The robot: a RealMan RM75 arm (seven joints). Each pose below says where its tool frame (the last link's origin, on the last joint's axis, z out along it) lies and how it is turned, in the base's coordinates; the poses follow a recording.
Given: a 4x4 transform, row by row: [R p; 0 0 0 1], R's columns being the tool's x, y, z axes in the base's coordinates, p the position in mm. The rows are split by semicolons.
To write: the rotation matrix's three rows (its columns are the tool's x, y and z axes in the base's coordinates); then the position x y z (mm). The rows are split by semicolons. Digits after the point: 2 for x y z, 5 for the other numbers.
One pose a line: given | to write
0.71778 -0.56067 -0.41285 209.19; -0.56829 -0.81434 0.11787 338.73; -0.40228 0.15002 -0.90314 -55.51; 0 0 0 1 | 0.71778 -0.56067 -0.41285; -0.56829 -0.81434 0.11787; -0.40228 0.15002 -0.90314; 209.19 338.73 -55.51
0.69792 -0.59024 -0.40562 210.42; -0.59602 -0.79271 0.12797 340.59; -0.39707 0.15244 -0.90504 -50.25; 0 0 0 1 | 0.69792 -0.59024 -0.40562; -0.59602 -0.79271 0.12797; -0.39707 0.15244 -0.90504; 210.42 340.59 -50.25
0.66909 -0.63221 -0.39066 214.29; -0.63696 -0.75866 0.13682 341.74; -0.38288 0.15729 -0.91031 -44.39; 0 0 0 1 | 0.66909 -0.63221 -0.39066; -0.63696 -0.75866 0.13682; -0.38288 0.15729 -0.91031; 214.29 341.74 -44.39
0.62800 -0.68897 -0.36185 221.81; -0.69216 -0.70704 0.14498 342.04; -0.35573 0.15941 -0.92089 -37.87; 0 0 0 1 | 0.62800 -0.68897 -0.36185; -0.69216 -0.70704 0.14498; -0.35573 0.15941 -0.92089; 221.81 342.04 -37.87
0.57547 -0.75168 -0.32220 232.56; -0.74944 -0.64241 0.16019 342.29; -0.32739 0.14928 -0.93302 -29.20; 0 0 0 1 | 0.57547 -0.75168 -0.32220; -0.74944 -0.64241 0.16019; -0.32739 0.14928 -0.93302; 232.56 342.29 -29.20
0.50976 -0.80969 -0.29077 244.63; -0.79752 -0.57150 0.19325 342.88; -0.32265 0.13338 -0.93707 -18.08; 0 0 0 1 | 0.50976 -0.80969 -0.29077; -0.79752 -0.57150 0.19325; -0.32265 0.13338 -0.93707; 244.63 342.88 -18.08
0.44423 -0.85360 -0.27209 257.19; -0.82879 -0.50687 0.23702 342.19; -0.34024 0.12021 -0.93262 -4.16; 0 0 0 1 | 0.44423 -0.85360 -0.27209; -0.82879 -0.50687 0.23702; -0.34024 0.12021 -0.93262; 257.19 342.19 -4.16
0.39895 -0.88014 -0.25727 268.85; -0.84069 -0.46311 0.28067 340.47; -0.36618 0.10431 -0.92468 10.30; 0 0 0 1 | 0.39895 -0.88014 -0.25727; -0.84069 -0.46311 0.28067; -0.36618 0.10431 -0.92468; 268.85 340.47 10.30
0.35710 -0.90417 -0.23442 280.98; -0.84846 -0.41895 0.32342 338.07; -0.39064 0.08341 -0.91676 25.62; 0 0 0 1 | 0.35710 -0.90417 -0.23442; -0.84846 -0.41895 0.32342; -0.39064 0.08341 -0.91676; 280.98 338.07 25.62
